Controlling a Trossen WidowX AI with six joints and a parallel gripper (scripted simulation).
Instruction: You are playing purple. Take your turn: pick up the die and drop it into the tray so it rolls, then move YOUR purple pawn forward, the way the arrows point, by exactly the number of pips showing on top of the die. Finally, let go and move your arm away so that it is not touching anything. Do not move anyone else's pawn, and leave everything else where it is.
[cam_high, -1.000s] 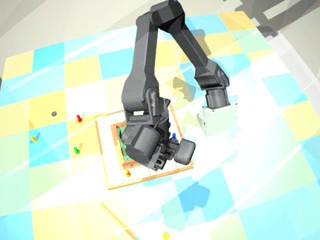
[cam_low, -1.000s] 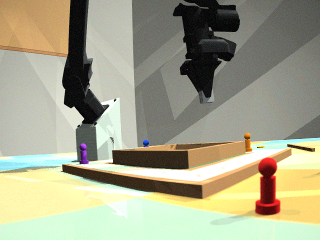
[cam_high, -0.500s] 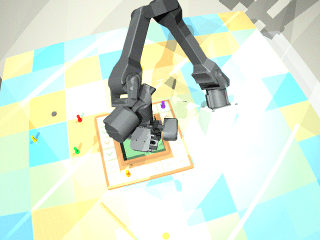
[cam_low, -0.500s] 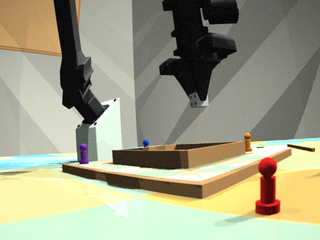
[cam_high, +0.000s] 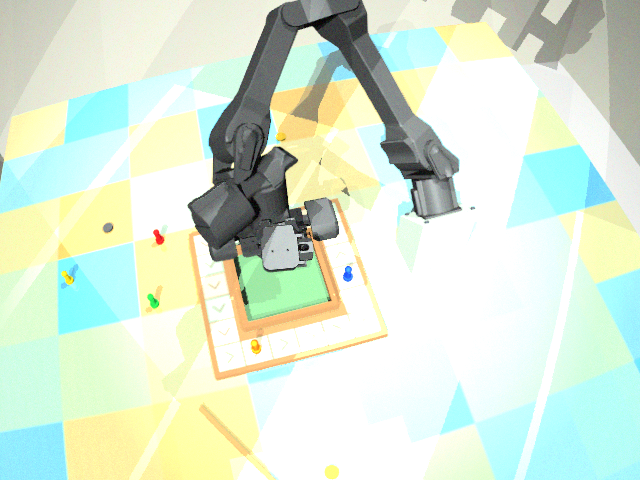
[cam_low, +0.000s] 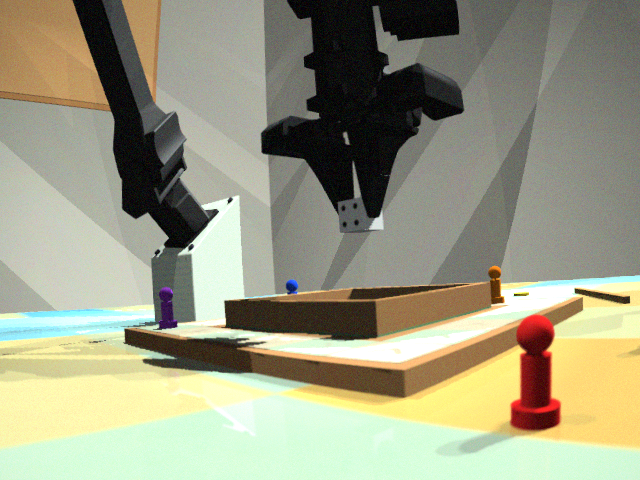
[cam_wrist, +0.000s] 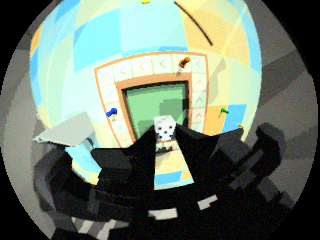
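Right now the purple pawn is 12 cm to the right of my gripper tip, 11 cm behind it and 6 cm below it. The rest, counted from my gripper tip: white die: right at my gripper tip; green tray: 8 cm below; blue pawn: 11 cm behind, 6 cm below, 2 cm to the left.
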